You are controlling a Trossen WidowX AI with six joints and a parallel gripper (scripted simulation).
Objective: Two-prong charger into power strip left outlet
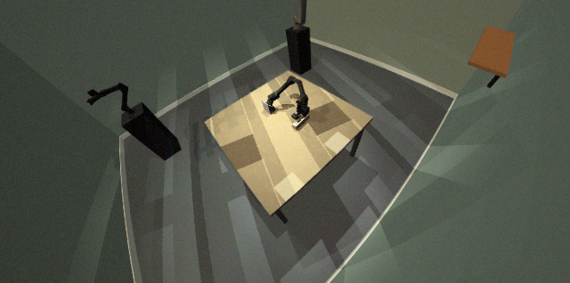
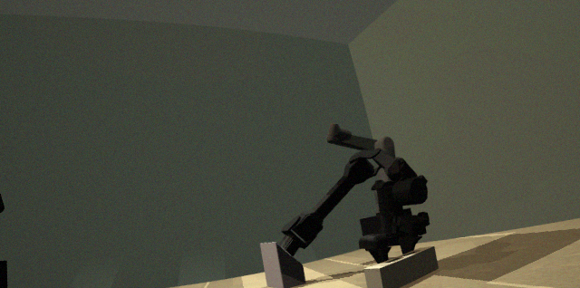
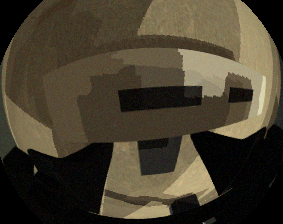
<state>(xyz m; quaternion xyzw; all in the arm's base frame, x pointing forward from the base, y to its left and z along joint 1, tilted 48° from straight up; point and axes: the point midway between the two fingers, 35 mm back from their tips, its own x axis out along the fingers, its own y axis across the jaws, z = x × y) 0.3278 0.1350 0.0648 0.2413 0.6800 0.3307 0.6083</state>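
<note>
Right now my gripper tip is 20 mm short of the charger and 10 mm below it.
</note>
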